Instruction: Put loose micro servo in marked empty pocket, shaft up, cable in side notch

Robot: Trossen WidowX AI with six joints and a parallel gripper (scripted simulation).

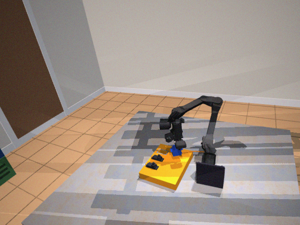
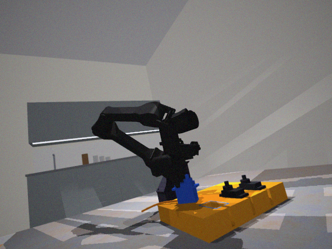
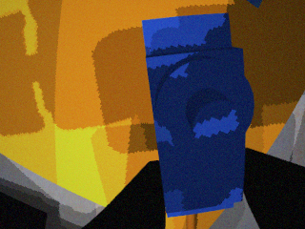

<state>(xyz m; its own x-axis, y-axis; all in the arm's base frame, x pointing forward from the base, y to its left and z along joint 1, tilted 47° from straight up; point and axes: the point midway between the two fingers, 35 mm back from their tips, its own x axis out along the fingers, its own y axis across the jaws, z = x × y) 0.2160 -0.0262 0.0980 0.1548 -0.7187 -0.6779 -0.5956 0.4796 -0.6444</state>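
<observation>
The orange deck is 90 mm to the left of my gripper tip and 70 mm below it.
</observation>
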